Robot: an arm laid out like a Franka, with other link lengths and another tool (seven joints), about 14 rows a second.
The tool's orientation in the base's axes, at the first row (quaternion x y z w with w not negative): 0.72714, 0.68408, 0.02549, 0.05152
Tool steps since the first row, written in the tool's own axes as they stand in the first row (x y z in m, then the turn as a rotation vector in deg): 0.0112, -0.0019, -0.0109, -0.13, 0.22, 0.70; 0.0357, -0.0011, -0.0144, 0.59, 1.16, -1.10; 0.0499, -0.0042, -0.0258, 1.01, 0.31, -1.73; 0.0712, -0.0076, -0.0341, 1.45, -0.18, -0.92; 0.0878, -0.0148, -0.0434, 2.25, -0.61, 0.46; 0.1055, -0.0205, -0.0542, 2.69, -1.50, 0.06
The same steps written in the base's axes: -0.0024, 0.0117, 0.0102, 0.29, -0.17, -0.67; -0.0004, 0.0363, 0.0130, 1.07, 0.56, 1.20; -0.0038, 0.0511, 0.0235, 0.18, 1.06, 1.72; -0.0067, 0.0728, 0.0307, -0.19, 1.49, 0.85; -0.0138, 0.0902, 0.0386, -0.41, 2.26, -0.60; -0.0195, 0.1086, 0.0481, -1.31, 2.77, -0.31
